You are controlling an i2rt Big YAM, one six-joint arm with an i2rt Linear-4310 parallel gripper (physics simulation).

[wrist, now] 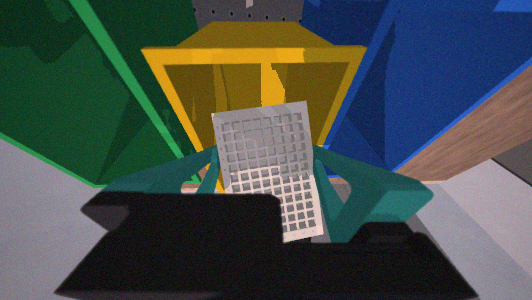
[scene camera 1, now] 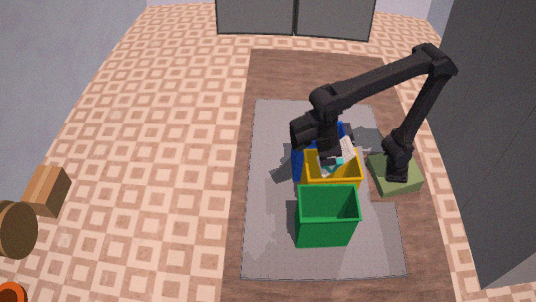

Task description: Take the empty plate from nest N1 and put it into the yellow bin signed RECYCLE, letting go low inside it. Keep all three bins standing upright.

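Seen in the pictures: gripper, fingertip midpoint: (wrist: 266, 150) (scene camera 1: 330, 160); arm's base, origin of the base link: (scene camera 1: 397, 169).
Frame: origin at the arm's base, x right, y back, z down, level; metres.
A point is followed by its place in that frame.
My gripper (scene camera 1: 331, 165) {x -0.158, y -0.278, z -0.153 m} (wrist: 266, 150) {x -0.158, y -0.278, z -0.153 m} is shut on the white plate (scene camera 1: 347, 148) {x -0.147, y -0.233, z -0.210 m} (wrist: 265, 145) {x -0.162, y -0.287, z -0.156 m}, a gridded rectangle held tilted between the teal fingers. In the scene view, gripper and plate overlap the mouth of the yellow bin (scene camera 1: 334, 179) {x -0.220, y -0.254, z -0.143 m} (wrist: 255, 55) {x -0.185, y -0.347, z -0.143 m}. In the wrist view, the plate's far part covers part of the bin's opening, and the bin's far rim shows beyond it. The exact height over the rim is hard to tell. The yellow bin stands upright. Its RECYCLE sign does not show, and neither does nest N1.
The upright green bin (scene camera 1: 325, 233) {x -0.366, y -0.247, z -0.063 m} (wrist: 75, 100) {x -0.361, y -0.238, z -0.082 m} and the upright blue bin (scene camera 1: 296, 162) {x -0.121, y -0.386, z -0.069 m} (wrist: 450, 75) {x 0.005, y -0.375, z -0.110 m} stand close on either side of the yellow one. All stand on a grey perforated mat (scene camera 1: 270, 250) {x -0.412, y -0.402, z 0.037 m}. The arm's base sits on an olive block (scene camera 1: 405, 188) {x -0.072, y 0.041, z 0.015 m} to the right.
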